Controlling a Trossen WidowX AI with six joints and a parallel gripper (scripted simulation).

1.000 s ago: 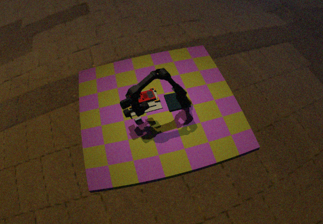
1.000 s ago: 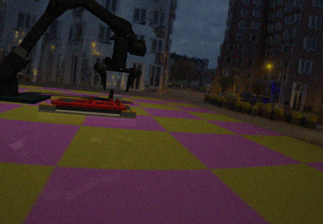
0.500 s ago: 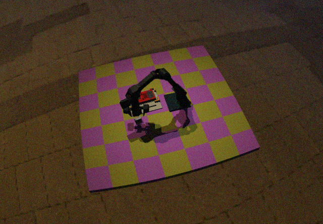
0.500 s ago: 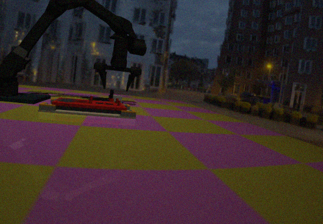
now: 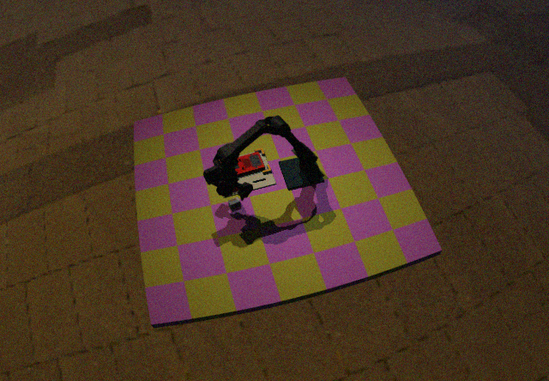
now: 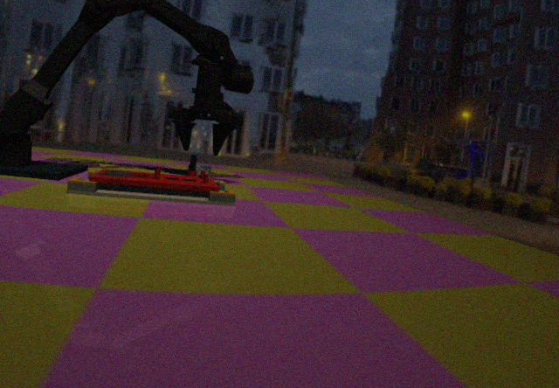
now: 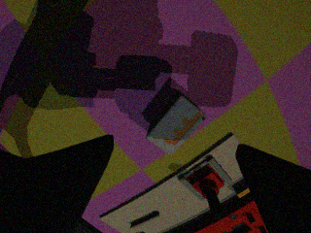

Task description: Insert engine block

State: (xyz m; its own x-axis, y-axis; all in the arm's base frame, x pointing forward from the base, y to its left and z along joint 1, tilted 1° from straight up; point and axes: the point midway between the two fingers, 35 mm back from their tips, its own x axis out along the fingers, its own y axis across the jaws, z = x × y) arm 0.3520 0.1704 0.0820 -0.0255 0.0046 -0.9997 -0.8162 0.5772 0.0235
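The engine block is 5 cm below my gripper tip. Round my gripper tip: fixture plate 4 cm behind, 20 cm to the right, 5 cm below.
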